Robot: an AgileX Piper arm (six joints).
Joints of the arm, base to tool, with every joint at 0 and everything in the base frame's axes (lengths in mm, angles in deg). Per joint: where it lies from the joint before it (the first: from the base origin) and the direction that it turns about. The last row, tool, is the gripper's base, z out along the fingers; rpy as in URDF.
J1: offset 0 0 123 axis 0 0 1
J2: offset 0 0 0 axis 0 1 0
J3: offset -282.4 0 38.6 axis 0 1 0
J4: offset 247.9 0 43.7 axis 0.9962 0 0.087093
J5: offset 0 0 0 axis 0 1 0
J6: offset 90.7 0 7.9 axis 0.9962 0 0.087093
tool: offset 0 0 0 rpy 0 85.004 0
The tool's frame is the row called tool.
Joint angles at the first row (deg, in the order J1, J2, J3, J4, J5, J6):
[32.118, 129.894, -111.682, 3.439, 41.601, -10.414]
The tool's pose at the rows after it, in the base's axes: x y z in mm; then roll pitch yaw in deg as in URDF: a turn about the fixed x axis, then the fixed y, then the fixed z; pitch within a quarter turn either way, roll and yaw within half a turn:
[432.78, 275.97, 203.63, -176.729, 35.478, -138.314]
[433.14, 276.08, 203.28, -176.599, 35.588, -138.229]
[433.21, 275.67, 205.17, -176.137, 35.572, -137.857]
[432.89, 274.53, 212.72, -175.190, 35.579, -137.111]
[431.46, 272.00, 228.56, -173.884, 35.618, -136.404]
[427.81, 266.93, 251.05, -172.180, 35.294, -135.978]
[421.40, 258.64, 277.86, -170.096, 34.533, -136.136]
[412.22, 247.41, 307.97, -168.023, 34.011, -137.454]
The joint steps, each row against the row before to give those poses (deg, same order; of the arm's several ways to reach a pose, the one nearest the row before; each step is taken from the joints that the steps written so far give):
[-0.001, 0.185, -0.047, 0.051, -0.446, -0.001]
[0.001, 0.069, -0.022, -0.087, -0.174, 0.001]
[0.000, -0.125, -0.198, -0.387, 0.275, 0.001]
[0.000, -0.529, -0.736, -0.807, 1.119, 0.035]
[-0.001, -1.164, -1.450, -1.328, 2.363, 0.442]
[0.001, -1.827, -1.835, -2.034, 3.700, 1.008]
[-0.001, -2.400, -1.909, -2.765, 4.763, 1.608]
[-0.006, -2.896, -1.846, -3.167, 5.136, 2.370]

